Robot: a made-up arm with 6 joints.
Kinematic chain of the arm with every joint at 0, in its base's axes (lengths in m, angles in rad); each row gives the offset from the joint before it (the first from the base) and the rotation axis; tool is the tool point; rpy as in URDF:
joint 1: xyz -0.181 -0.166 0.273 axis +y
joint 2: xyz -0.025 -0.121 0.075 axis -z
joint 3: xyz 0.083 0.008 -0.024 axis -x
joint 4: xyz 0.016 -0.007 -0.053 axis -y
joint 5: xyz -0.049 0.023 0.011 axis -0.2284 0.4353 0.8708
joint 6: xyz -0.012 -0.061 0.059 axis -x
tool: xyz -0.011 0.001 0.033 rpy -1.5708 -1.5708 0
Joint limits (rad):
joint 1: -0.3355..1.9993
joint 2: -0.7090..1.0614
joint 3: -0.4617..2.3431
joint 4: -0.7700..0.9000
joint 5: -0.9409..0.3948
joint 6: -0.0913..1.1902
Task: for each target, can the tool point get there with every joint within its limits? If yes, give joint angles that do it. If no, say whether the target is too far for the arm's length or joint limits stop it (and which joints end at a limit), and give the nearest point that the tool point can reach.
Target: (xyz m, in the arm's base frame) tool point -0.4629 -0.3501 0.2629
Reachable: no: joint limits stop it (at a limit: joint 1, joint 4, joint 5, joint 6) | nearest point -0.3404 -0.3180 0.2888 | short by 0.129 m
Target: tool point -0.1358 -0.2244 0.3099
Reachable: yes | joints 0.7438 -0.2878 1.7681 -0.0714 0.2626 1.0322
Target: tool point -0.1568 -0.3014 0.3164
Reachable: yes | joints 1.6712 0.0259 0.2519 0.6089 -0.2671 0.9727
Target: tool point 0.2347 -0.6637 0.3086
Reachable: no: too far | nearest point -0.0558 -0.4159 0.2837 | short by 0.383 m
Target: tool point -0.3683 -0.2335 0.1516
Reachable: no: joint limits stop it (at a limit: joint 1, joint 2, joint 4, joint 5, joint 6) | nearest point -0.2959 -0.2961 0.2109 | short by 0.113 m
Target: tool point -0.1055 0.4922 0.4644
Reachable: no: too far | nearest point -0.1520 -0.1364 0.3466 | short by 0.641 m
